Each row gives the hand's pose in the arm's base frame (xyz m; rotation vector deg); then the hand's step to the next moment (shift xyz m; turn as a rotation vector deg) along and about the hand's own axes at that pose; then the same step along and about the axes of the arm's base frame.
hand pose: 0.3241 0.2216 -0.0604 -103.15 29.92 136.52
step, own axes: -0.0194 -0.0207 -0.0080 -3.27 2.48 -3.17
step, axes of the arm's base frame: 0.0189 0.0190 0.0123 3.12 -3.00 2.86
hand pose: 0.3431 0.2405 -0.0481 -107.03 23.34 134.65
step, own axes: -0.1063 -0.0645 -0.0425 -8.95 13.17 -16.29
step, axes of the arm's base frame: 0.0812 0.0584 0.0852 14.08 -16.42 7.15
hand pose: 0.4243 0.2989 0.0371 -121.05 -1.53 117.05
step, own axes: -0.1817 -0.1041 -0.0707 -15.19 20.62 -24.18
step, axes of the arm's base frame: 0.0754 0.0649 0.1974 20.69 -25.71 12.32
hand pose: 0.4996 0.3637 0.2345 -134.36 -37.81 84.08
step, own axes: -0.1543 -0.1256 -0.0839 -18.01 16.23 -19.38
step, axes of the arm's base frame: -0.0102 0.0251 0.2142 14.33 -23.42 14.47
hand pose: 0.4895 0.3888 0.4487 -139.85 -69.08 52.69
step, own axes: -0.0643 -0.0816 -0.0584 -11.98 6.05 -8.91
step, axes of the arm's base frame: -0.0417 0.0023 0.1116 4.04 -12.80 8.91
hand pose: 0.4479 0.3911 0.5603 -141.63 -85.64 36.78
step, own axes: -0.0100 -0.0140 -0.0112 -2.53 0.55 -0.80
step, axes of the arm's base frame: -0.0101 -0.0013 0.0178 -0.21 -2.43 1.19
